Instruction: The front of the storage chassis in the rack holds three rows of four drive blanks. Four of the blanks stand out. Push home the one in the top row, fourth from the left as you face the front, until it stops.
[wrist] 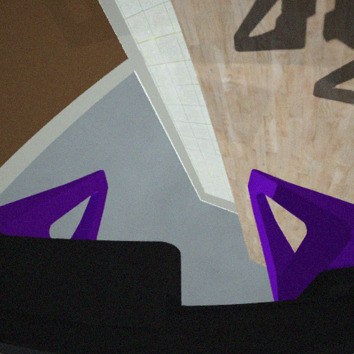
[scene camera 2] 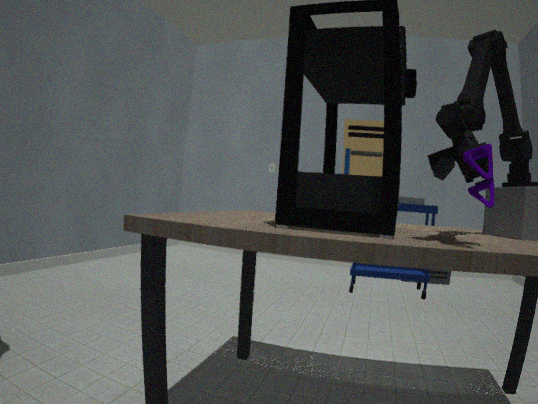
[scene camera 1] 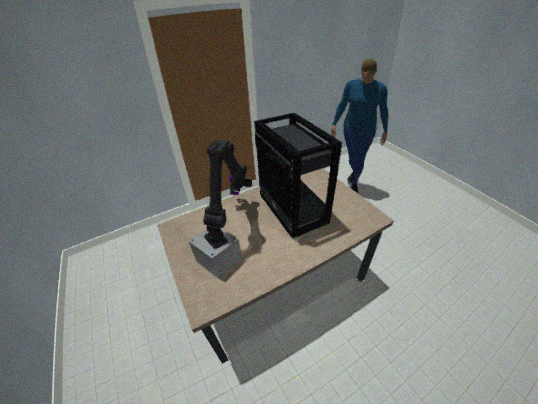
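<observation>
The black rack stands on the table. The storage chassis sits in its upper part, its front turned toward the arm. In scene camera 2 a dark block juts from that front, seen edge-on; which blank or blanks it is, I cannot tell. The rows of blanks are not readable in scene camera 1, and the chassis does not show in the wrist view. My gripper, with purple fingers, is open and empty. It hangs above the table, apart from the rack front and lower than the chassis.
The arm's grey base block stands on the wooden table. A person in blue is beyond the rack. A brown door is behind the arm. A blue cart shows beyond the table.
</observation>
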